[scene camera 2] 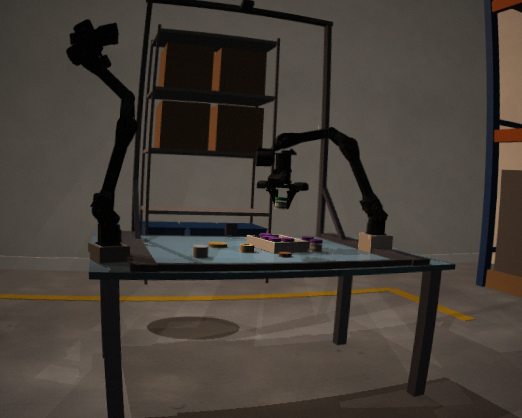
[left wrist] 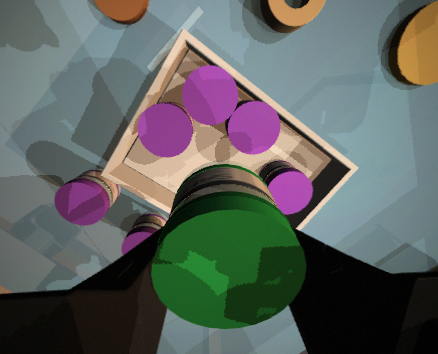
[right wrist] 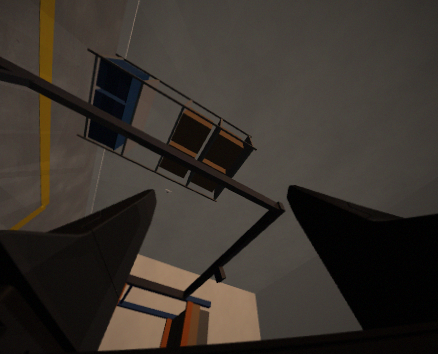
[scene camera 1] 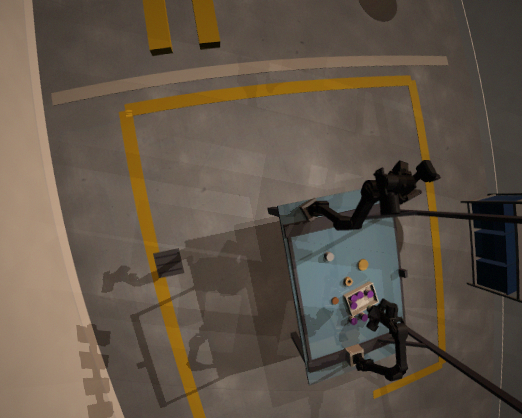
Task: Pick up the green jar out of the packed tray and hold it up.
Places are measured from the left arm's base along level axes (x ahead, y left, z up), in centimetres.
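Pixels of known places: left gripper, fingertip midpoint: point(scene camera 2: 281, 208) point(left wrist: 222, 227); right gripper, fingertip midpoint: point(right wrist: 223, 193) point(scene camera 1: 430, 184); left arm's base, origin of the base link: point(scene camera 2: 376, 234) point(scene camera 1: 357, 358); right arm's base, origin of the base link: point(scene camera 2: 108, 244) point(scene camera 1: 312, 209).
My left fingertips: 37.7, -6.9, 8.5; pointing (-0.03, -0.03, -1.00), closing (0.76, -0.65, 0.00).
Ahead of a thing's pixels: the offset from my left fingertips to its middle, as dx, dy, dz. "spot": to the spot under its first point.
The green jar {+0.7, +0.9, +2.1} point(scene camera 2: 281, 202) point(left wrist: 228, 267) is held upright between the fingers of my left gripper point(scene camera 2: 281, 199) point(left wrist: 222, 227), well above the tray and table in scene camera 2. The tray point(scene camera 2: 260, 244) point(left wrist: 145, 104) is a light wooden box on the table. Several purple-lidded jars stand in it, among them one purple jar {+3.7, +4.7, -12.6} point(left wrist: 210, 95) near its far corner. In scene camera 1 the left arm hides the green jar, beside the tray {spot: +7.7, -10.5, -11.4} point(scene camera 1: 375, 286). My right gripper point(right wrist: 223, 193) is open and empty, raised high away from the table.
Two purple-lidded jars {-12.4, +5.7, -13.0} point(left wrist: 82, 201) point(left wrist: 142, 241) stand outside the tray. A grey cylinder {+33.4, +17.2, -13.5} point(scene camera 1: 329, 257) point(scene camera 2: 200, 251), a yellow disc {+22.5, -6.2, -14.6} point(scene camera 1: 363, 265) point(scene camera 2: 217, 245), a tan ring {+14.4, +5.9, -14.0} point(scene camera 1: 352, 281) and an orange disc {+3.6, +15.8, -14.6} point(scene camera 1: 335, 301) point(scene camera 2: 285, 254) lie on the blue table. A dark frame post point(scene camera 2: 326, 80) rises behind the table.
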